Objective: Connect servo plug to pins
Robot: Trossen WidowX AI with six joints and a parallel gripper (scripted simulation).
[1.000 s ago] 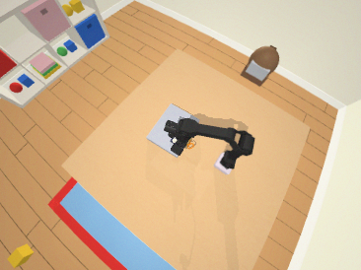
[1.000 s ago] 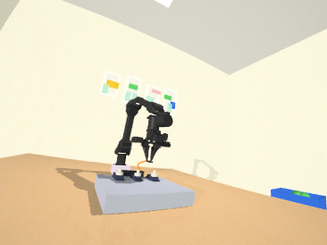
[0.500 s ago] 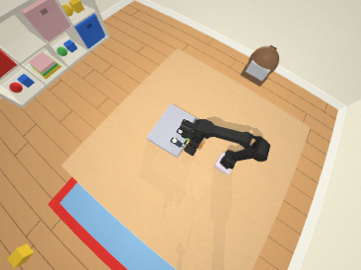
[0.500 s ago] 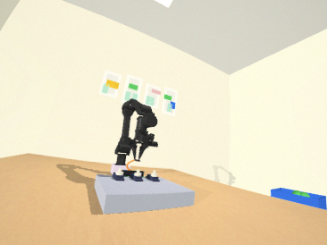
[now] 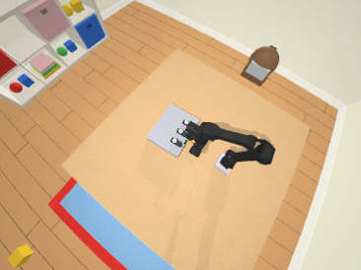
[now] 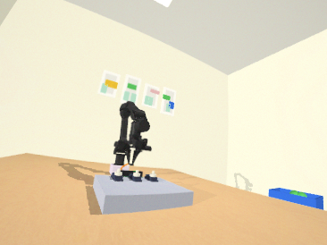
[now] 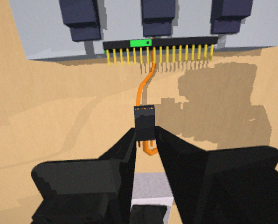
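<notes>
My gripper tip is now 8 cm short of the green band, 2 cm to the right of it and 2 cm above it. Round my gripper tip: grey printed holder 24 cm ahead, 4 cm to the left, 7 cm below.
</notes>
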